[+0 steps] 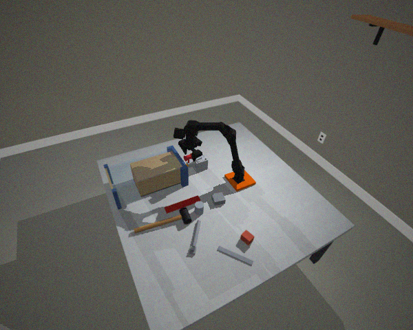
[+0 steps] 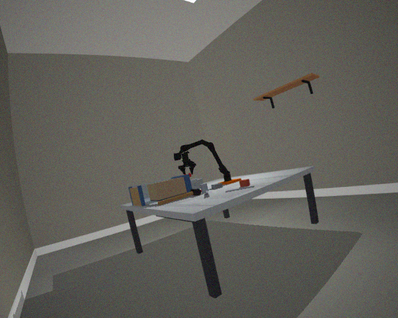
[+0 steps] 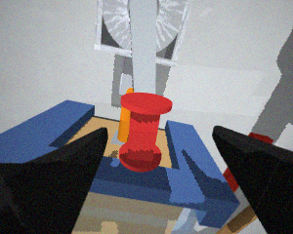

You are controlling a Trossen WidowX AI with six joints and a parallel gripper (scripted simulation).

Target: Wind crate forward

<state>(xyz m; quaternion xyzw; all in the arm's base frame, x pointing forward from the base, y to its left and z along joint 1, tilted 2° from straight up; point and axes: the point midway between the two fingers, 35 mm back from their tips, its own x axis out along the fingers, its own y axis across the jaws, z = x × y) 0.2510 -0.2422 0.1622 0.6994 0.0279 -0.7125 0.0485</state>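
My gripper tip is 20 mm above the red knob and 10 mm to the left of it. From my gripper tip the other things lie so: red bar 210 mm to the left, 190 mm ahead, 140 mm below; then grey winch 120 mm below, 110 mm behind, 30 mm to the right; then grey crank arm 50 mm below, 40 mm behind, 20 mm to the right.
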